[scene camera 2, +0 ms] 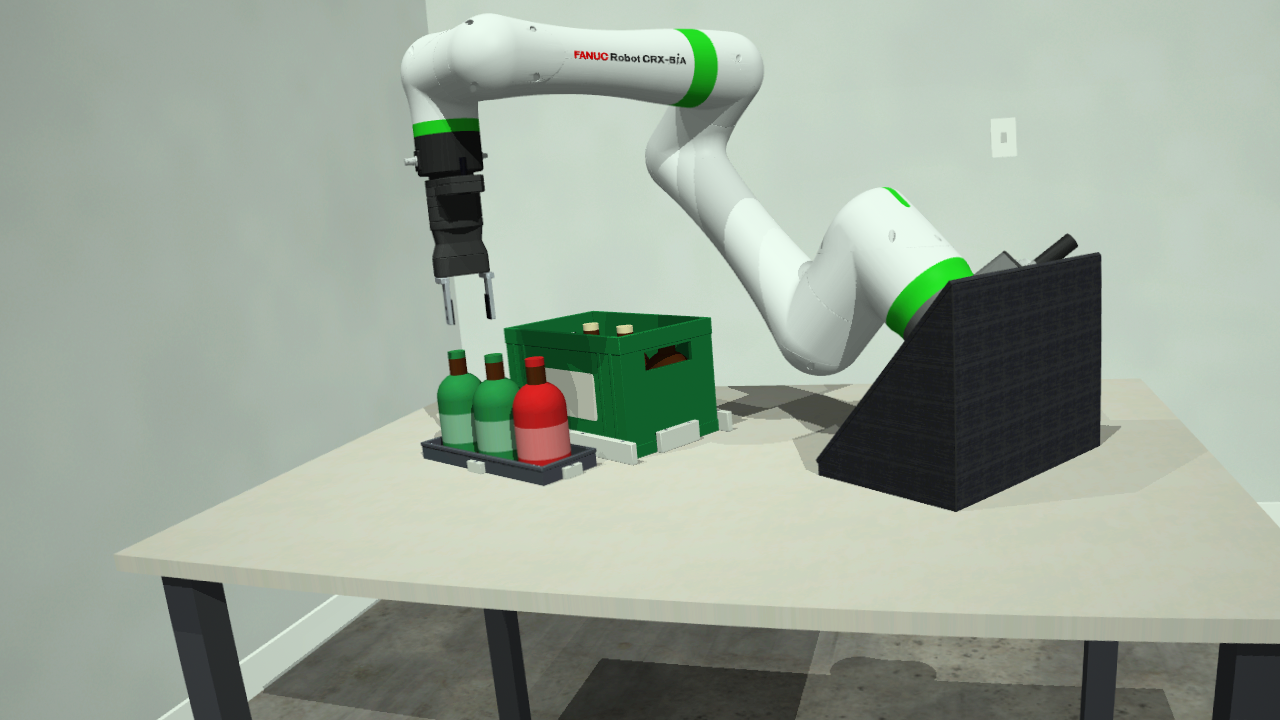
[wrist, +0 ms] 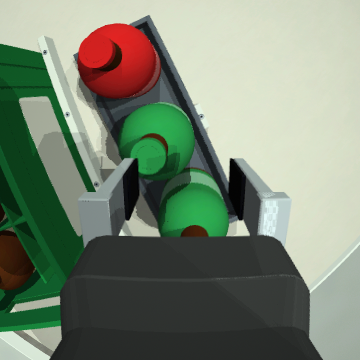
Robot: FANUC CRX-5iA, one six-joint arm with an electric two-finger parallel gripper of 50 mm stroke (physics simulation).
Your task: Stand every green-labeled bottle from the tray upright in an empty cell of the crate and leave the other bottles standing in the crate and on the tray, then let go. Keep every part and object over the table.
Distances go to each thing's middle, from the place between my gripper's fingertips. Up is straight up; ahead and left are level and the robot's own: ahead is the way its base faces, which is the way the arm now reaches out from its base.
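Red bottle (scene camera 2: 541,425): my hand is 90 mm past it, 40 mm to the right of it, 130 mm above it.
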